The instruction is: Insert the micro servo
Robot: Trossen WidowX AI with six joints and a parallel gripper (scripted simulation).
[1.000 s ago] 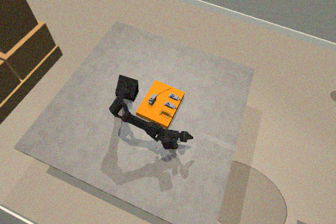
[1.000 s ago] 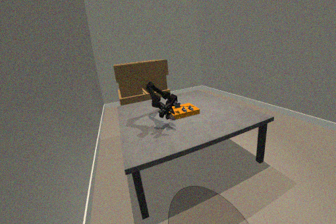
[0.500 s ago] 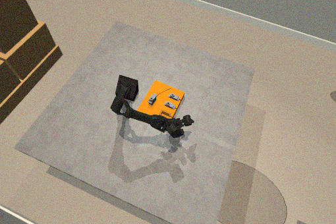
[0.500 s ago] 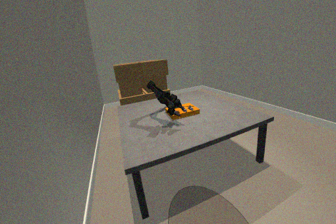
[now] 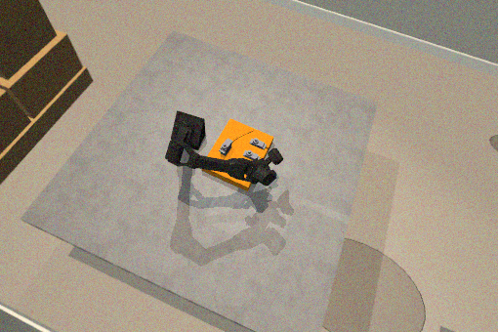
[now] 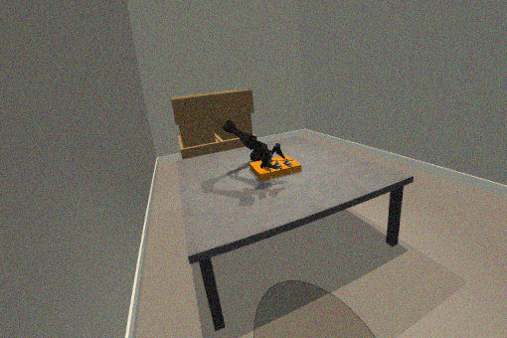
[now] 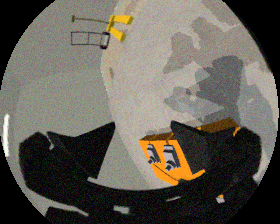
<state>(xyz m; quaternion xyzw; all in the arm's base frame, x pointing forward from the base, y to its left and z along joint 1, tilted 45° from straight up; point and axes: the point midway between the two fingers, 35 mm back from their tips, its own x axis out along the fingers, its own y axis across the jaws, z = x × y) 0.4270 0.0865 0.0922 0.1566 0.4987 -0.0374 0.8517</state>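
The orange deck lies 23 cm behind my gripper tip, 1 cm to the left of it and 9 cm below it.
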